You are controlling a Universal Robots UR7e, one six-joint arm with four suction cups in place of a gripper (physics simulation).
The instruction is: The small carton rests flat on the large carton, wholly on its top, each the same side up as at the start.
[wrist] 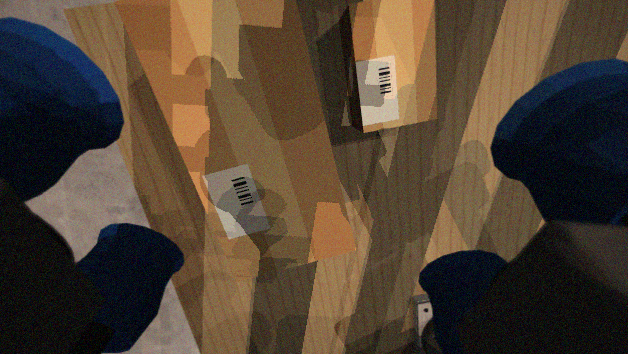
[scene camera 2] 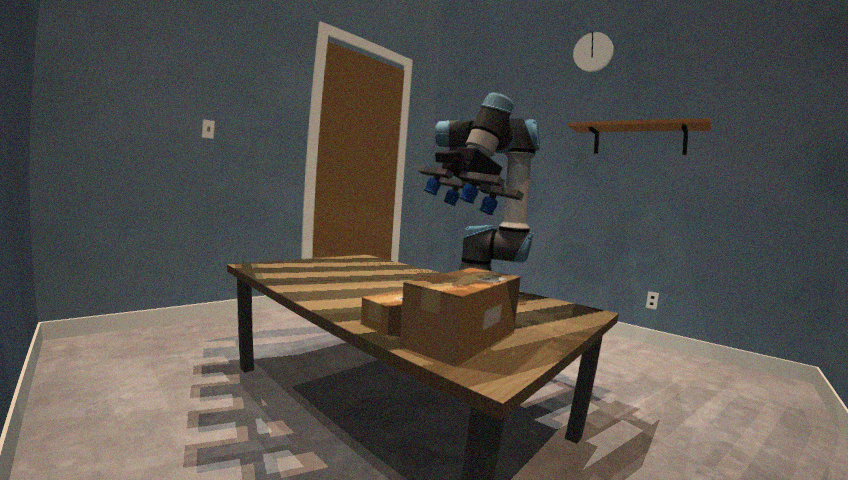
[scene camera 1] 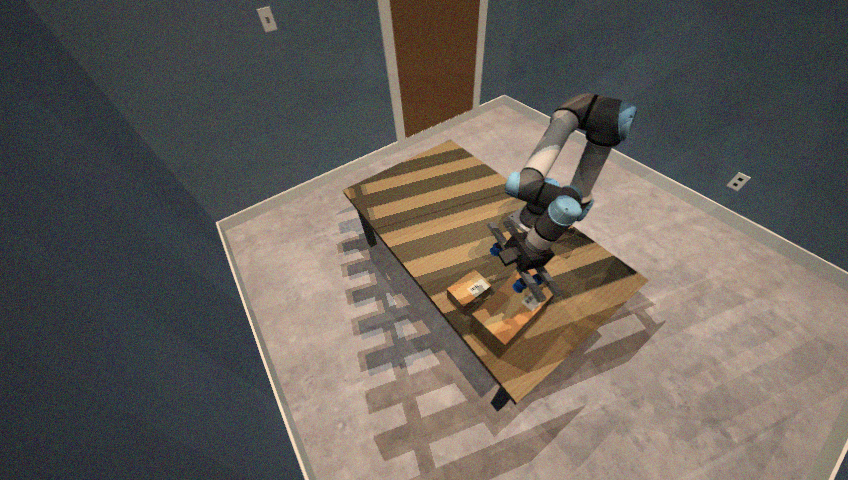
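Pixels of known places: end effector, tool point: (wrist: pixel 303 205) (scene camera 2: pixel 457 201) (scene camera 1: pixel 513 267); arm's base, origin of the base link: (scene camera 1: pixel 534 218).
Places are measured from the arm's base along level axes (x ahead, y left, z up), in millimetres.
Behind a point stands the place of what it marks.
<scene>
The small carton (scene camera 1: pixel 465 289) @[z 49, x 561, y 112 mm] (scene camera 2: pixel 374 313) @[z 18, x 617, y 114 mm] (wrist: pixel 417 65) @[z 49, x 537, y 85 mm] stands level on the table, its barcode label facing up. It is beside the large carton (scene camera 1: pixel 504 321) @[z 128, x 569, y 324 mm] (scene camera 2: pixel 440 318) @[z 70, x 631, y 337 mm] (wrist: pixel 280 90) @[z 128, x 534, y 259 mm], with a narrow shaded gap between them in the wrist view. The large carton is taller and stands flat, label up, its top bearing no carton. My gripper (scene camera 1: pixel 516 265) @[z 311, x 491, y 250 mm] (scene camera 2: pixel 460 195) @[z 311, x 491, y 250 mm] has four blue suction cups and is open, holding nothing. It hangs well above the cartons, over the label end of the large carton, and hides part of that end in scene camera 1.
The wooden table (scene camera 1: pixel 443 163) @[z -24, x 54, y -673 mm] (scene camera 2: pixel 511 383) @[z -24, x 605, y 503 mm] (wrist: pixel 400 210) @[z -24, x 297, y 93 mm] carries both cartons and has striped shadows. Its long edge runs close beside both cartons. The arm's base stands at the table's far side. A door (scene camera 1: pixel 437 59) (scene camera 2: pixel 357 154) and a wall shelf (scene camera 2: pixel 642 125) are beyond the table.
</scene>
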